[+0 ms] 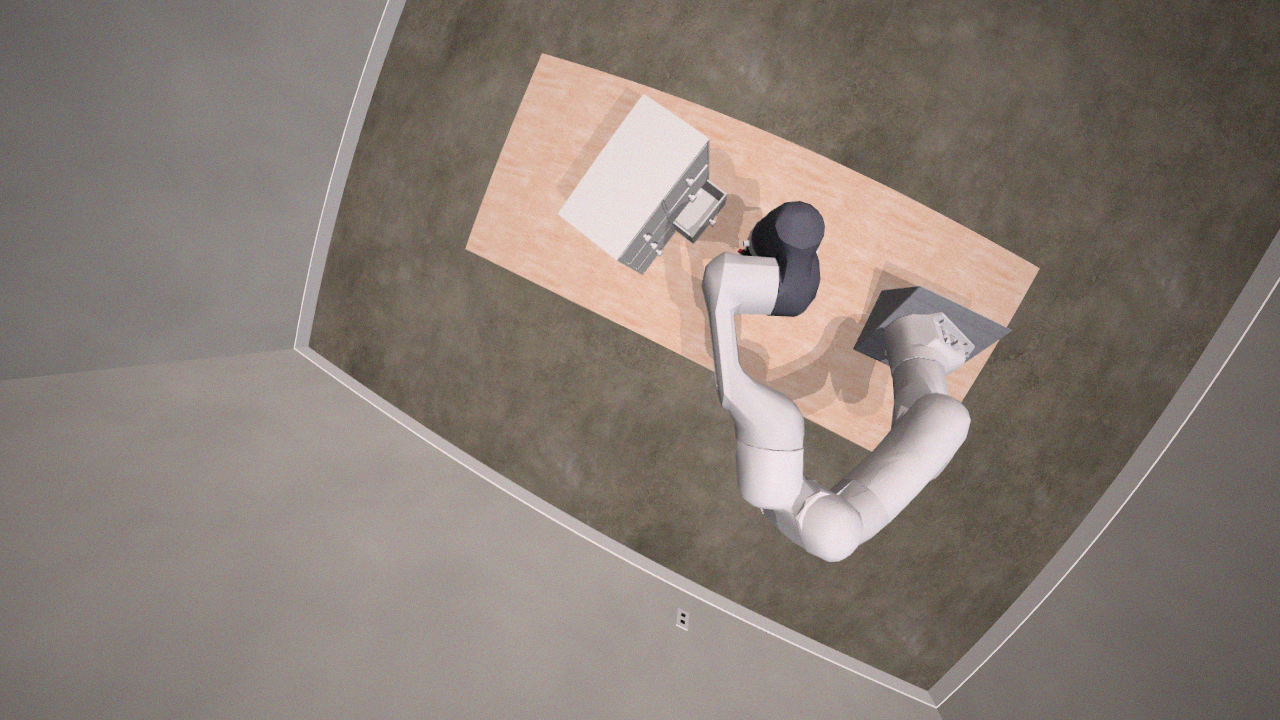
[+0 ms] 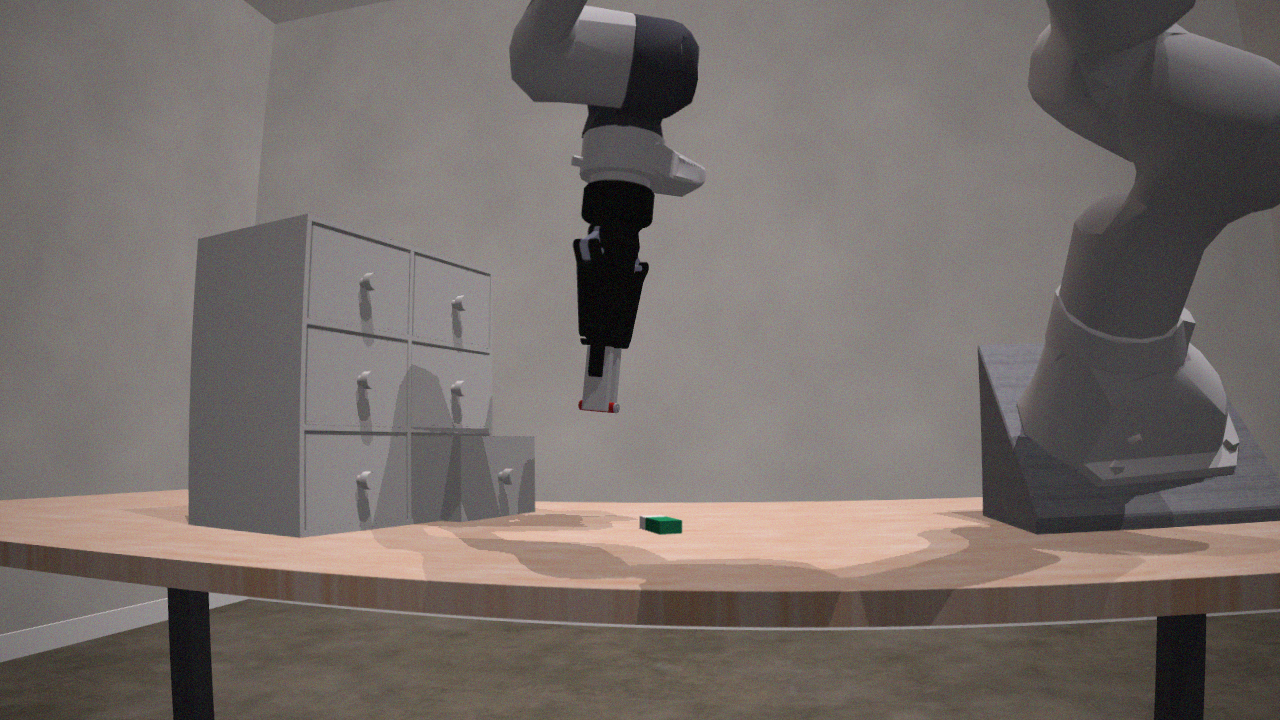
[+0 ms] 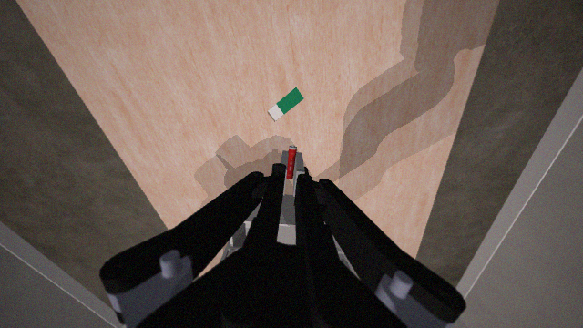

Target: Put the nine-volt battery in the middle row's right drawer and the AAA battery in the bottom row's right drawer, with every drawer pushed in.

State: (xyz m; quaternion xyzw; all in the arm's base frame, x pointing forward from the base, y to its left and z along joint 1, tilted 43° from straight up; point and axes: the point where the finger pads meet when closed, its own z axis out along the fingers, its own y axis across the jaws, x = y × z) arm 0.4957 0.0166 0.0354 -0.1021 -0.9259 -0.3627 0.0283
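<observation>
The red AAA battery is 30 mm below my hand. The rest, counted from my hand: green nine-volt battery (290 mm ahead, 40 mm to the right, 30 mm below).
</observation>
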